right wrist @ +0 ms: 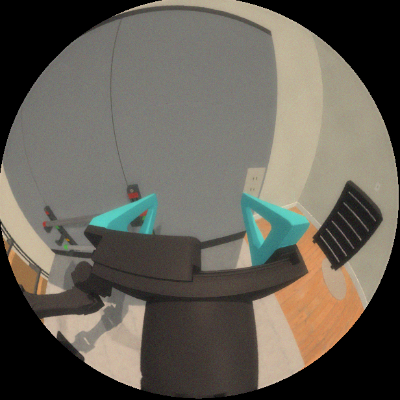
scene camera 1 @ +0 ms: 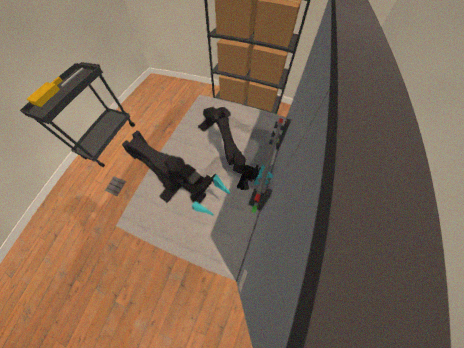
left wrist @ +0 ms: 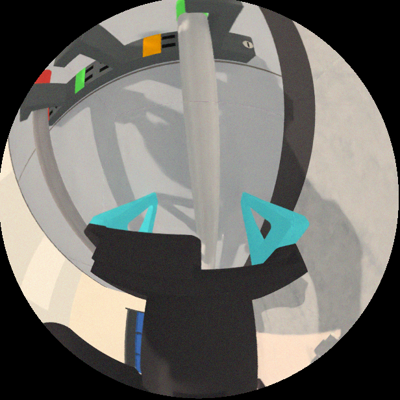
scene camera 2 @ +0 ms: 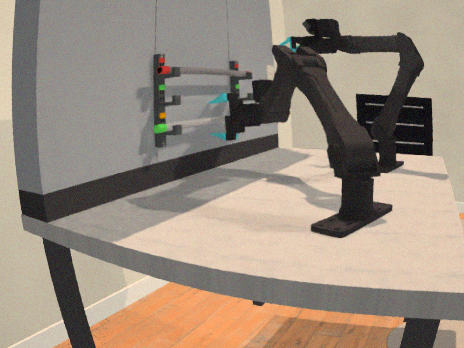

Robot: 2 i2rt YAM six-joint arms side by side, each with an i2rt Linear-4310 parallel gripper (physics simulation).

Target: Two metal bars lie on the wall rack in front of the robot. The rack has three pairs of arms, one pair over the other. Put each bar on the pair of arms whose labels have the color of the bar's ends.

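Frame: origin at the left arm's base, x ahead, y left, z up, level; centimetres.
Seen in the pictures: left gripper, fingertip midpoint: [scene camera 1: 270, 179]; right gripper, fingertip midpoint: [scene camera 1: 221, 203]; left arm's base at its link origin: [scene camera 1: 210, 121] [scene camera 2: 356, 219]; right arm's base at its link origin: [scene camera 1: 173, 187] [scene camera 2: 387, 167].
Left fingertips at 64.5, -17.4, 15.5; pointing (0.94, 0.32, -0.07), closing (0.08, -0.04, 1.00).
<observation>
Offsets run from my left fingertips to a thing's top centre, as dx, dy, dz. "*": to the spot under its first point. Level surfaces: height alone.
The red-ended bar {-6.0, +3.6, +15.6} [scene camera 2: 205, 72] [left wrist: 42, 135] [right wrist: 80, 220] lies on the top, red-labelled arms of the wall rack {-12.3, +22.9, +19.6} [scene camera 2: 159, 107] [left wrist: 231, 47]. The green-ended bar {-5.0, +3.9, +0.6} [scene camera 2: 195, 125] [left wrist: 200, 100] lies on the bottom arms, by the orange label {* -10.8, +23.5, +2.7} [scene camera 2: 162, 115] [left wrist: 152, 45]. The middle arms, labelled green, bear no bar at the end seen in scene camera 2. My left gripper [scene camera 1: 265, 175] [scene camera 2: 219, 117] [left wrist: 198, 196] is open at the rack, one finger above and one below the green-ended bar's line. My right gripper [scene camera 1: 212, 195] [right wrist: 198, 197] is open and apart from the rack; its fingers are partly hidden in scene camera 2.
The grey wall panel [scene camera 1: 295, 210] [scene camera 2: 100, 90] stands behind the rack, above the table {dz -15.5} [scene camera 1: 175, 220] [scene camera 2: 250, 250]. A shelf unit with boxes [scene camera 1: 235, 60] stands at the back. A dark cart [scene camera 1: 102, 135] stands at the picture's left in scene camera 1.
</observation>
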